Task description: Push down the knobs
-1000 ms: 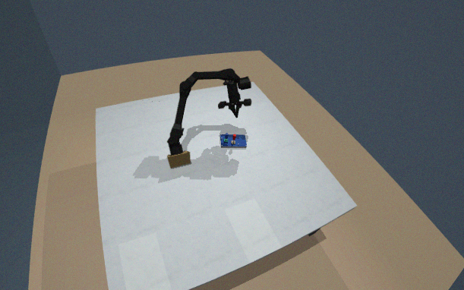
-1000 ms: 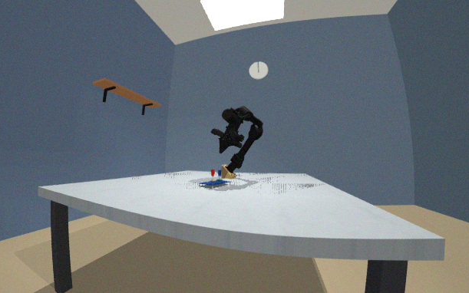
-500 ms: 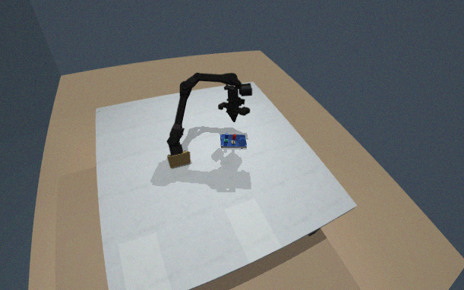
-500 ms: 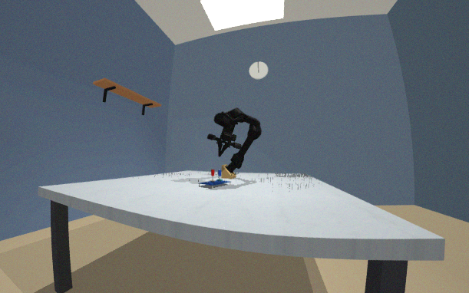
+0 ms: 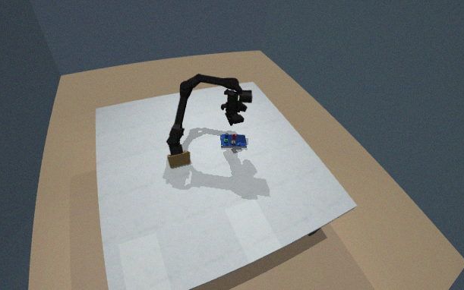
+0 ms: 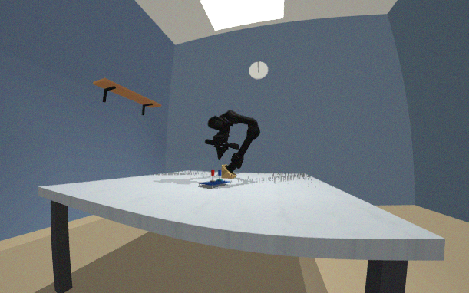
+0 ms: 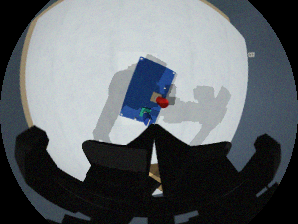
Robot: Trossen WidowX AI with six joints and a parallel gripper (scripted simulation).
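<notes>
Right now my gripper tip is 2 cm short of the red knob, 3 cm to the left of it and 8 cm above it.
</notes>
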